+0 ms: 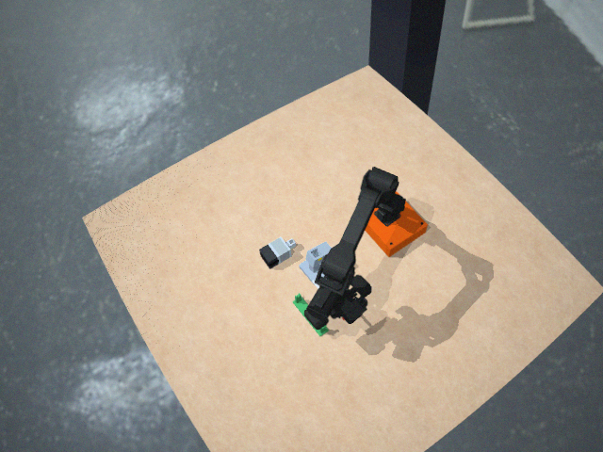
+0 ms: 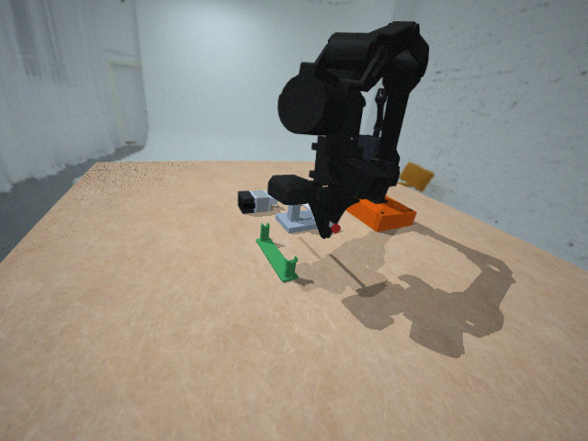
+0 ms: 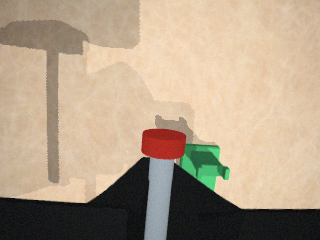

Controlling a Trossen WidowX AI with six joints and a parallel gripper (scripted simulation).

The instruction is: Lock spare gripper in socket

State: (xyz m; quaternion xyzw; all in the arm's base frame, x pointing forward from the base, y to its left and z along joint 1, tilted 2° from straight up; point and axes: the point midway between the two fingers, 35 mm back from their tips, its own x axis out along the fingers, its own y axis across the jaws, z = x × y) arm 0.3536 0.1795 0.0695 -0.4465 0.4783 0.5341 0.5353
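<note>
My gripper tip is now 40 mm short of the green cradle, 80 mm to the left of it and 70 mm above it. From my gripper tip the other things lie so: spare gripper (20 mm behind, 310 mm to the right, 70 mm below); mount (80 mm behind, 200 mm to the right, 40 mm below).
</note>
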